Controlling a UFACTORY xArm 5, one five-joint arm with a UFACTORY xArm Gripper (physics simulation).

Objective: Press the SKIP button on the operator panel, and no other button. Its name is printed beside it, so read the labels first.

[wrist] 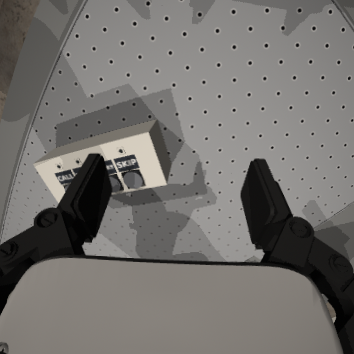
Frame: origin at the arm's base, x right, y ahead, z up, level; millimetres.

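Seen in the pictures: gripper, fingertip midpoint: (175,173).
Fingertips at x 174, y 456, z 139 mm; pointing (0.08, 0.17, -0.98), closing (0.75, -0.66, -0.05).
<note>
Offsets run from my fingertips to a thing's top centre. "pt": to the spot under its first point. Level surfaces: height alone.
The operator panel @[pt dx -64, dy -21, dz -96 mm] (153,172) is a cream box at the left of the wrist view, tilted in the picture. The SKIP label @[pt dx -80, dy +6, dz -96 mm] (127,163) is at its right end, with the round dark SKIP button @[pt dx -89, dy -14, dz -93 mm] (133,180) right below it. To the left a CALL label @[pt dx -161, dy +46, dz -96 mm] (65,176) shows, and another dark button @[pt dx -111, dy -3, dz -93 mm] (115,183) is partly covered by the left finger. The labels between CALL and SKIP are mostly hidden by that finger. My gripper (175,173) is open and empty. Its left finger overlaps the panel in the view, and its right finger is over the perforated table.
The panel stands on a grey perforated table top @[dz -149 mm] (225,100). The table's edge runs down the left side, with a brown floor (11,45) beyond it at the upper left. Dark shadows lie around the panel and below it.
</note>
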